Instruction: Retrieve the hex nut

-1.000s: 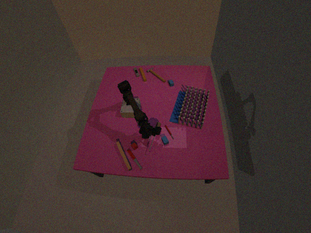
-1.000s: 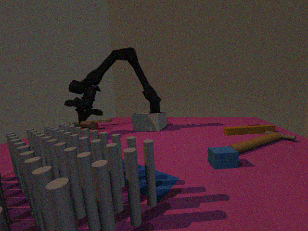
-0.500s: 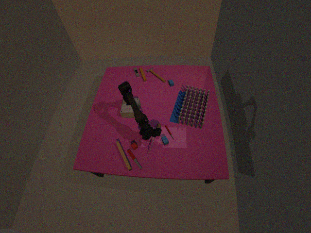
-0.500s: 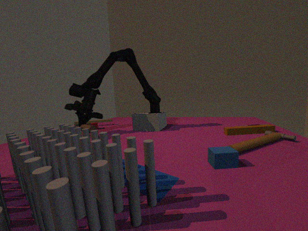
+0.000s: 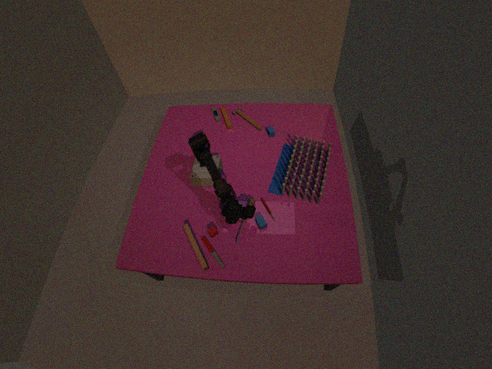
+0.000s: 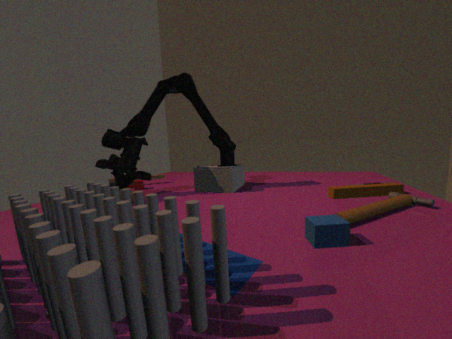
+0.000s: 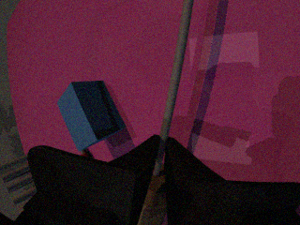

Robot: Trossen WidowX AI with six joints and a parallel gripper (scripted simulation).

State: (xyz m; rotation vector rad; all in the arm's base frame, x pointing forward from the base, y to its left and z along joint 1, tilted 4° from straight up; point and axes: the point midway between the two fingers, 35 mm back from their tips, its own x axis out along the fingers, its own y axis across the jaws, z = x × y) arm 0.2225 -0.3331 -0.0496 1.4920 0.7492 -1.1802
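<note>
My gripper tip is 13 cm short of the red screwdriver, 4 cm to the right of it and 2 cm above it. The rest, counted from my gripper tip: red block 17 cm behind, 7 cm to the right; hook tool 3 cm to the right, 1 cm behind; blue taped strip 35 cm to the left, 22 cm ahead, 2 cm below.
</note>
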